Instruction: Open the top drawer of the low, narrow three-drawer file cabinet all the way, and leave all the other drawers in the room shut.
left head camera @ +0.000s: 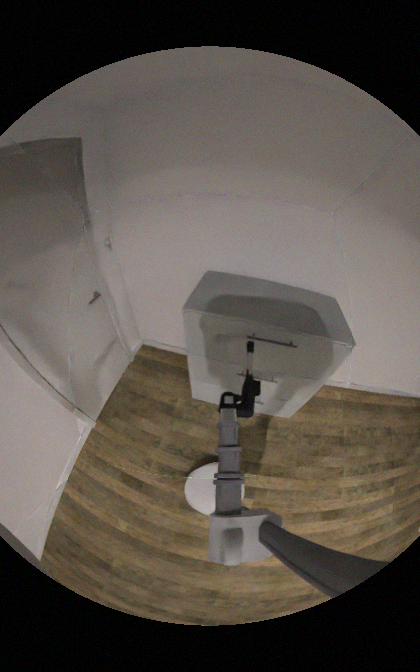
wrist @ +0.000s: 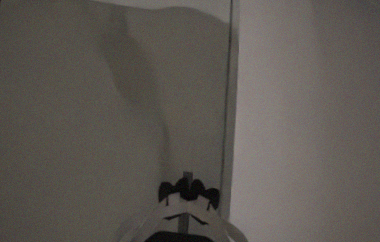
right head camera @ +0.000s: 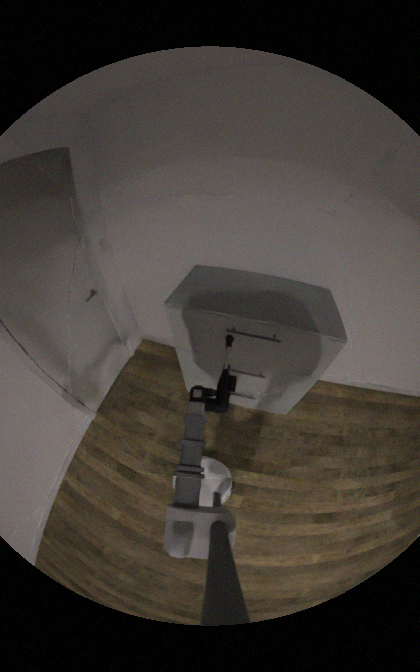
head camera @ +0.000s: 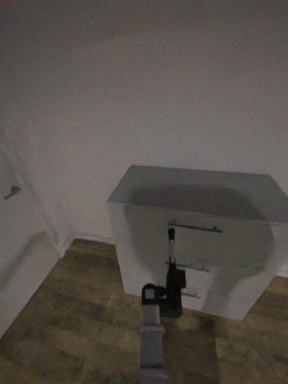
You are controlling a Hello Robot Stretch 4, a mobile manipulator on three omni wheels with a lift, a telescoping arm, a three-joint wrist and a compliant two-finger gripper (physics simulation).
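Places are measured from the robot's base along level axes (x ahead, y right, z down), in centimetres.
Pixels of known places: gripper, between the fingertips: (wrist: 189,191) (head camera: 171,229).
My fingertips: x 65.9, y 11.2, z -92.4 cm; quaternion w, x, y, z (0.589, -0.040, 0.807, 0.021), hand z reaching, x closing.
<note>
Behind a point stands the place of what it marks.
The low pale three-drawer cabinet (head camera: 200,192) @[x 85.0, y 29.4, z -100.1 cm] (left head camera: 270,300) (right head camera: 260,295) stands against the back wall. Its top drawer (head camera: 245,242) @[x 63.0, y 47.2, z -85.1 cm] (wrist: 195,115) @[x 73.3, y 3.1, z -94.0 cm] is shut, and the two lower drawers look shut. The dark bar handle (head camera: 197,228) @[x 65.3, y 23.5, z -93.1 cm] (left head camera: 272,342) (right head camera: 255,335) (wrist: 187,174) @[x 68.1, y 9.9, z -92.6 cm] of the top drawer runs sideways below the top edge. My gripper (head camera: 171,232) @[x 65.9, y 11.2, z -92.4 cm] (left head camera: 250,346) (right head camera: 229,340) (wrist: 189,191) @[x 65.9, y 11.2, z -92.4 cm] is shut, its dark fingertips together. It is just in front of and slightly below the handle's left end, which shows apart from the fingertips in the head views. In the wrist view the handle passes behind them.
A white door (head camera: 17,240) @[x 94.2, y -99.4, z -53.9 cm] (left head camera: 45,280) (right head camera: 40,280) with a lever handle is at the left. The middle drawer's handle (head camera: 192,267) @[x 65.1, y 25.2, z -60.9 cm] and the bottom drawer's handle (head camera: 190,294) @[x 66.9, y 29.0, z -24.2 cm] are partly behind my wrist. A pale round object (left head camera: 200,487) (right head camera: 217,480) is on the floor under my arm.
</note>
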